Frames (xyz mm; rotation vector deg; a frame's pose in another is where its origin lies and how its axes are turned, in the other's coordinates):
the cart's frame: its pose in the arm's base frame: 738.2 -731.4 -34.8 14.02 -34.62 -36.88
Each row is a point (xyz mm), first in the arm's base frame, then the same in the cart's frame.
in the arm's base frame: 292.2 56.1 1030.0
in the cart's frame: -298.2 814.2 1095.9
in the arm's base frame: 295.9 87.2 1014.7
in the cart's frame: -322.2 834.2 1080.5
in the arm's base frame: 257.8 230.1 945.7
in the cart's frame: -467.0 899.8 1043.5
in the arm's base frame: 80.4 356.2 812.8
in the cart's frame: -718.7 859.2 1038.9
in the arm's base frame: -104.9 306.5 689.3
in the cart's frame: -861.2 681.4 1051.9
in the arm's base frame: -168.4 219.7 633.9
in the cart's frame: -872.2 561.0 1048.0
